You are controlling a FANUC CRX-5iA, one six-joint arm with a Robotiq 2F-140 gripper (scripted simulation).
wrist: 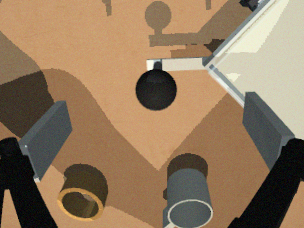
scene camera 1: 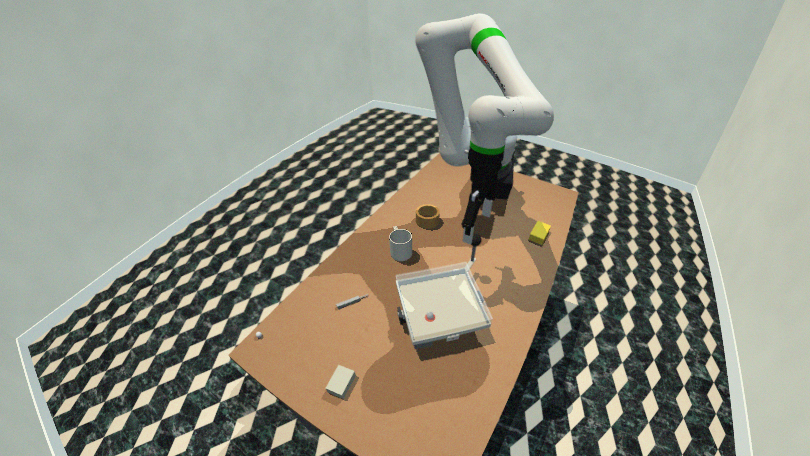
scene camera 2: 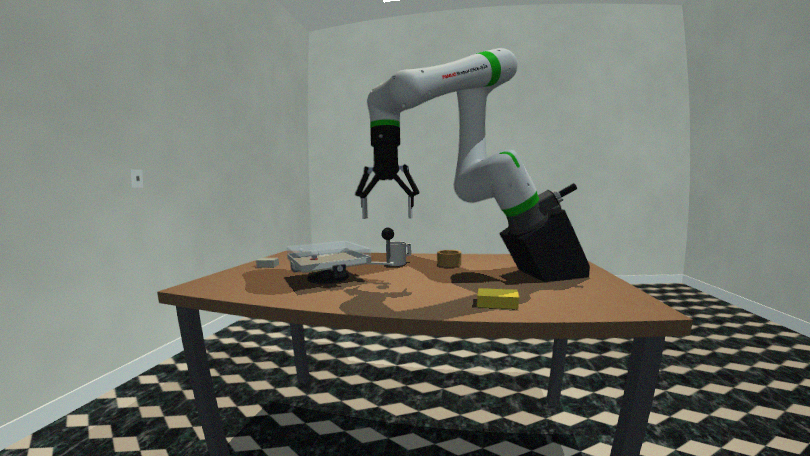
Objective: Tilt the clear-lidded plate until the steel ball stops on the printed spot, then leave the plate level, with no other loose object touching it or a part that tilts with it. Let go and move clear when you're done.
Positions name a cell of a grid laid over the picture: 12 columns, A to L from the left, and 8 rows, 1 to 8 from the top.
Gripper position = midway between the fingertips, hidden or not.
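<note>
I can see my gripper in scene camera 2 (scene camera 2: F4), and the same gripper appears in scene camera 1 (scene camera 1: H5) and in the wrist view (wrist: G4). There is a yellow block (scene camera 2: H6) too, although in the wrist view the block is out of frame. A clear-lidded plate is here as well; I find it in scene camera 1 (scene camera 1: G6), in scene camera 2 (scene camera 2: E5) and in the wrist view (wrist: K3).
</note>
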